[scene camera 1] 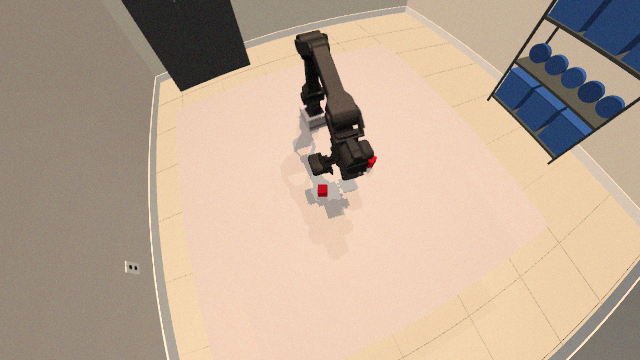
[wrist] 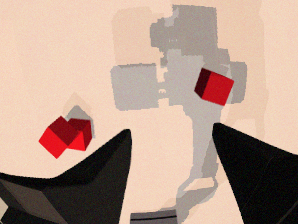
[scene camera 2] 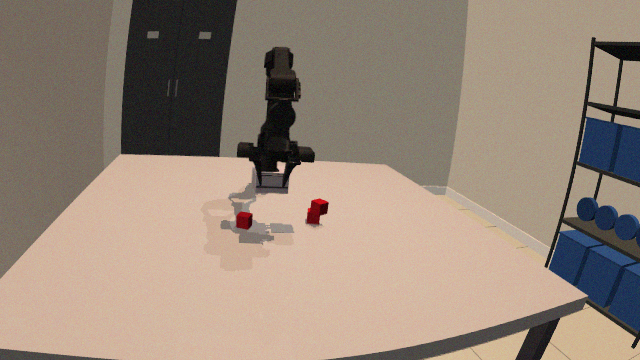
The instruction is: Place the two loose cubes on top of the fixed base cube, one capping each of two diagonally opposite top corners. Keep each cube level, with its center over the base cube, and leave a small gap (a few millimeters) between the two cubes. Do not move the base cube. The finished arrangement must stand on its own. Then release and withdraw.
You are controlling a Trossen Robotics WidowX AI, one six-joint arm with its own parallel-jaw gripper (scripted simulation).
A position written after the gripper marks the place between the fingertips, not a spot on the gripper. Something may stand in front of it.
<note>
The gripper (scene camera 2: pixel 271 186) is open, with nothing in its grasp. Further things: a red cube (wrist: pixel 211 86) and a red cube (wrist: pixel 56 138).
The gripper also shows in scene camera 1 (scene camera 1: pixel 340 171) and in the wrist view (wrist: pixel 173 132).
</note>
